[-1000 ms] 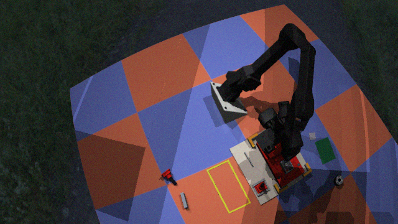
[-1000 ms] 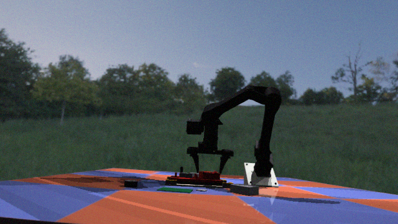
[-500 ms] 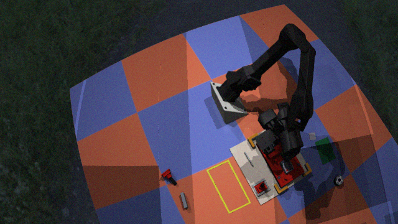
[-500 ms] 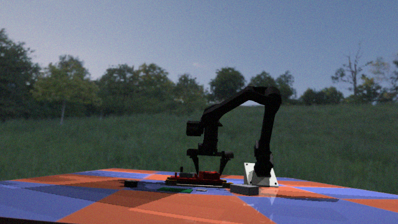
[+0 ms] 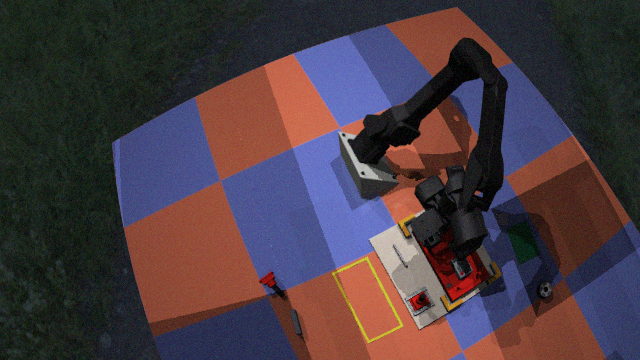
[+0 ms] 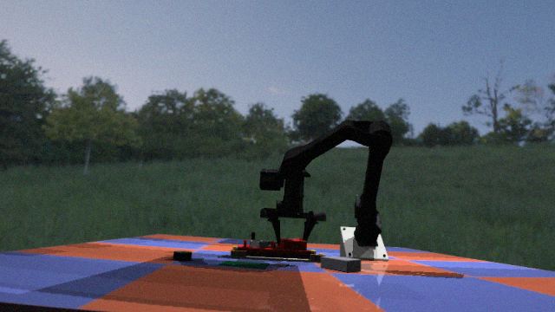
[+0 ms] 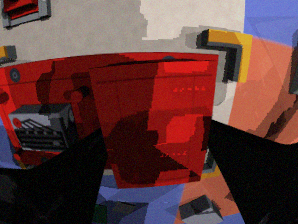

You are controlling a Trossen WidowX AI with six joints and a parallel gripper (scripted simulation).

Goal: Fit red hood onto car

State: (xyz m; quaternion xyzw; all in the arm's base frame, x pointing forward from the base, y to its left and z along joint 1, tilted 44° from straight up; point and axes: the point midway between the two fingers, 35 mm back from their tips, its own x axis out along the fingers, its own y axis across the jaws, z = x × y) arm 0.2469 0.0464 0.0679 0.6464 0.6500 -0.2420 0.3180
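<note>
The grey jig is 50 mm ahead of my gripper tip, 10 mm to the right of it and 20 mm below it. Round my gripper tip: green plate (120 mm ahead, 200 mm to the left, 30 mm below); red hood (10 mm above); grey engine block (90 mm ahead, 10 mm to the left, 10 mm below).
</note>
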